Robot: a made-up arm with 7 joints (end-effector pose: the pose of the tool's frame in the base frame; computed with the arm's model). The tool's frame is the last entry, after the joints.
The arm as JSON. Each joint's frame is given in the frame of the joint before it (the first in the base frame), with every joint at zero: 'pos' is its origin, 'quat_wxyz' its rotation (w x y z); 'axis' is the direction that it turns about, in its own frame. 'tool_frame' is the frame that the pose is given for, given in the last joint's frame.
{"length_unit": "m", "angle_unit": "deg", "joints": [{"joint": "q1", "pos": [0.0, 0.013, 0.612], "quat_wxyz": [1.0, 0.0, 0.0, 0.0], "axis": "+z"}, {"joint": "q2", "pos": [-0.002, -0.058, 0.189], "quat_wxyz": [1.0, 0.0, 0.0, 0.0], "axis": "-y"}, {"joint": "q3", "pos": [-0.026, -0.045, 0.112], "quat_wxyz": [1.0, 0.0, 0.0, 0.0], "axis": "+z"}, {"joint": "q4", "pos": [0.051, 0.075, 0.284], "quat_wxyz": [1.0, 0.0, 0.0, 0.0], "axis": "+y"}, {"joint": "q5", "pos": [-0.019, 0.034, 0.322], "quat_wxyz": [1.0, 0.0, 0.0, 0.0], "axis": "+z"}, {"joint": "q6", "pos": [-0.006, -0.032, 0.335], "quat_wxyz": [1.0, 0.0, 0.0, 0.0], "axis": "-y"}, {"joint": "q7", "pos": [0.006, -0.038, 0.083], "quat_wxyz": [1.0, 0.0, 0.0, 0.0], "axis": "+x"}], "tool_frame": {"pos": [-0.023, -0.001, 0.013], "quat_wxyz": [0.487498, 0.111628, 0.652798, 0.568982]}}
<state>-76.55 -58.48 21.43 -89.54 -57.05 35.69 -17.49</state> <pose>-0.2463 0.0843 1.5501 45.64 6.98 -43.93</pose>
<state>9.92 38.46 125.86 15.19 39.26 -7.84 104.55</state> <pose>-0.8568 -0.0440 1.5310 0.81 -110.55 -36.10</pose>
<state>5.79 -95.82 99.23 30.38 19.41 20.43 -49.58</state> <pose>1.0297 0.3864 0.8135 16.00 -34.05 -130.64</pose>
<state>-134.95 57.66 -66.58 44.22 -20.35 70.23 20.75</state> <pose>0.1802 0.8437 1.4990 2.68 -27.75 -104.39</pose>
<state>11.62 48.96 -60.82 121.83 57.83 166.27 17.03</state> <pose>0.2273 -0.4682 1.0516 30.27 -57.68 35.19</pose>
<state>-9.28 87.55 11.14 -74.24 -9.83 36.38 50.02</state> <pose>-0.5455 -0.0916 0.1308 -132.83 -67.96 34.86</pose>
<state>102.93 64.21 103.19 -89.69 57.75 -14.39 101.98</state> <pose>0.8502 -0.1778 1.0593 94.68 36.45 33.95</pose>
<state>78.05 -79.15 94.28 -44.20 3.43 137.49 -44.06</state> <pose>0.6492 0.6286 0.9832 59.58 38.01 107.40</pose>
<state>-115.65 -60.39 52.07 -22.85 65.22 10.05 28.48</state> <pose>-0.5897 -0.6582 1.5047 14.08 6.45 108.60</pose>
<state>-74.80 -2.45 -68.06 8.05 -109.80 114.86 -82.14</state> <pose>-0.0457 -0.2420 1.7939 -17.39 -15.66 81.42</pose>
